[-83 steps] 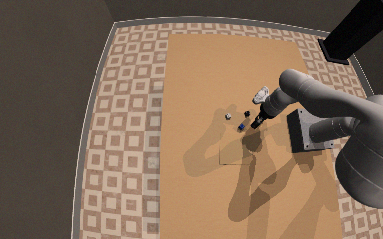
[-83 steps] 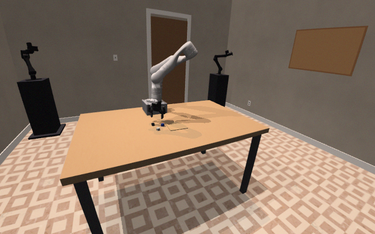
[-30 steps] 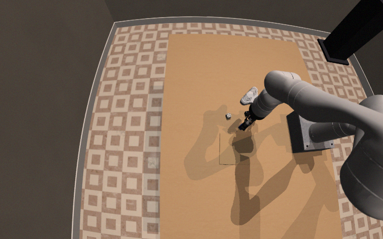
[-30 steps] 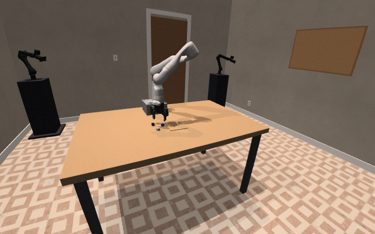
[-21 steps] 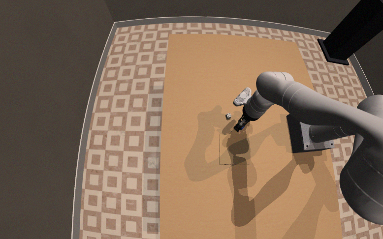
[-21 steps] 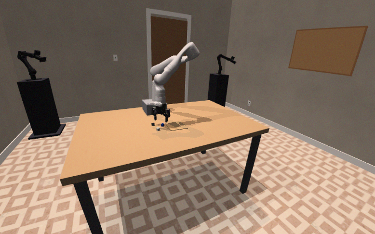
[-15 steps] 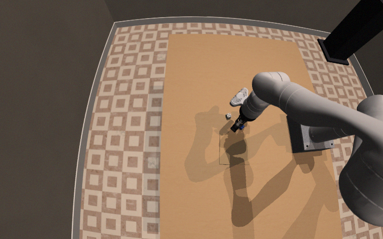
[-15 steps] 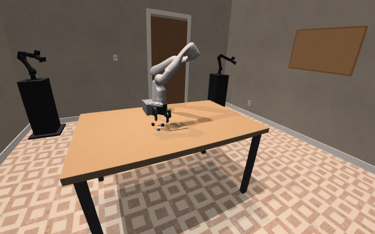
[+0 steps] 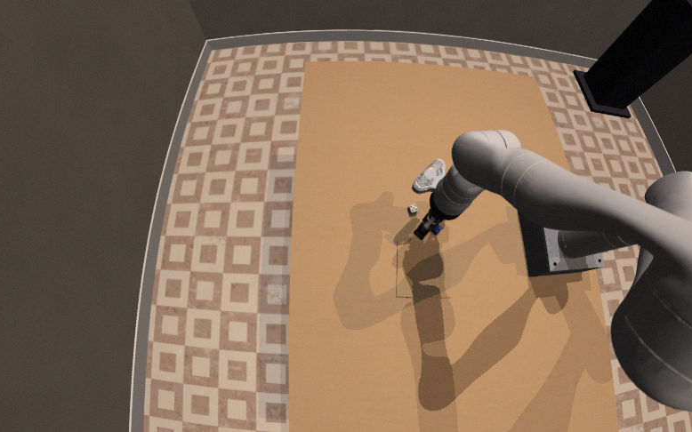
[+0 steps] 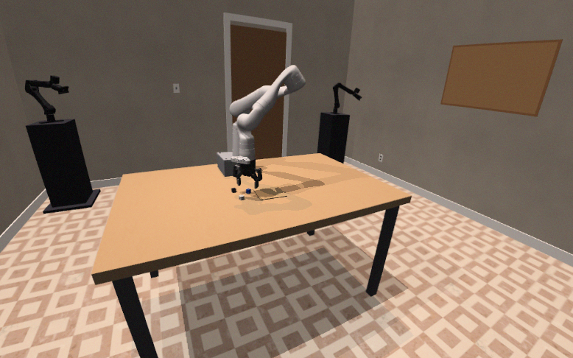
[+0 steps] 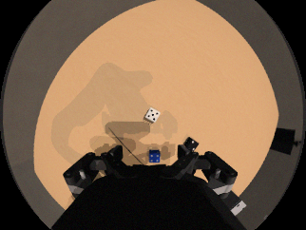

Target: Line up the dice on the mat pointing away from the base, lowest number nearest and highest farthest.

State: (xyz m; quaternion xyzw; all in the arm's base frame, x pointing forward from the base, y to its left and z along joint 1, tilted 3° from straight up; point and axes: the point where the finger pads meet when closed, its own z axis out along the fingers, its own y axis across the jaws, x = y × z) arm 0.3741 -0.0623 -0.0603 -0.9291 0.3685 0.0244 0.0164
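Now: the blue die 4 cm below my hand, 2 cm behind it and 1 cm to the left of it. The rest, counted from my hand: mat: 11 cm to the left, 5 cm below, 1 cm ahead; black die: 6 cm to the right, 6 cm behind, 4 cm below; white die: 4 cm to the right, 4 cm below, 4 cm ahead.
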